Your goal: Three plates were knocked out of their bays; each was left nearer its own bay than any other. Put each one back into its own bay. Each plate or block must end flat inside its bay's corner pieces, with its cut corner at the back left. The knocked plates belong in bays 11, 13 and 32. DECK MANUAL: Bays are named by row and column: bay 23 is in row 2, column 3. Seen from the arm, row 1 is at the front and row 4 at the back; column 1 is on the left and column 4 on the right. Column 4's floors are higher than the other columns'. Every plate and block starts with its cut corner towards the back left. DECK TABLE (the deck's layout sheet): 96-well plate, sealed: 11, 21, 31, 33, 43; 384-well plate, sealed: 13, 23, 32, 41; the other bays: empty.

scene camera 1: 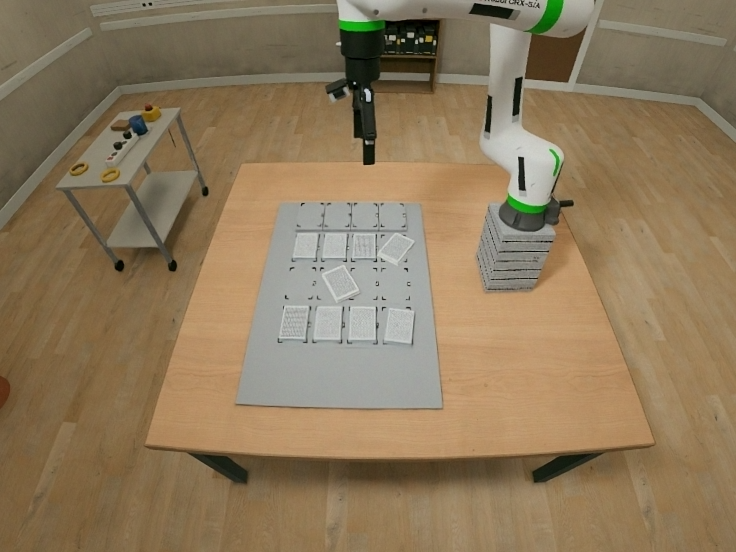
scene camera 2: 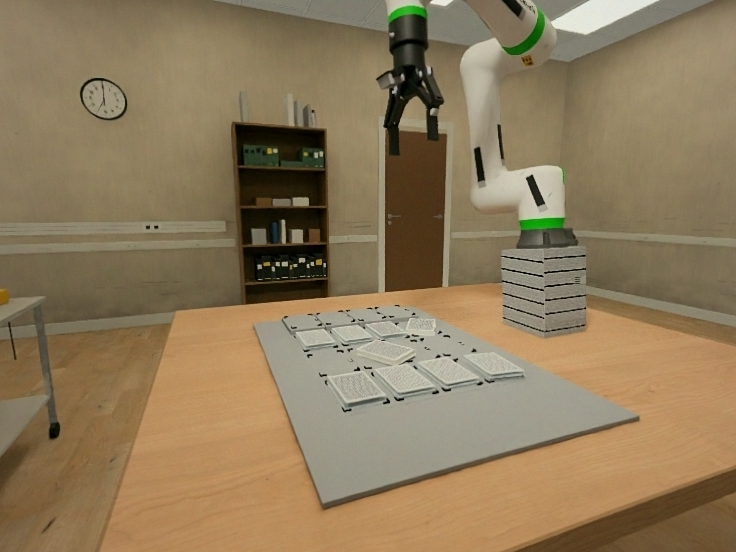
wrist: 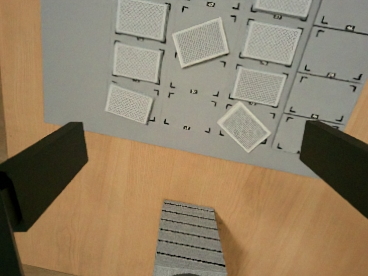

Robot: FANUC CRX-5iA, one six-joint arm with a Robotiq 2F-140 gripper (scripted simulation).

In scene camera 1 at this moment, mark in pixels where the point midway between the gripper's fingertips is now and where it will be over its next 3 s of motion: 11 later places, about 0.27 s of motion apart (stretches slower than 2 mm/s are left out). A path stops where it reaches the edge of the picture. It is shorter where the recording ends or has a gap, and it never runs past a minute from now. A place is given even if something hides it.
My gripper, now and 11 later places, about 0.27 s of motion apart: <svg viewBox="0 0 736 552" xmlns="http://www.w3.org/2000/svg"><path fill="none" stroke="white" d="M363 149L360 160L354 169L351 178L347 186L344 193L342 201L341 207L340 214L340 219L340 226L342 231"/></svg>
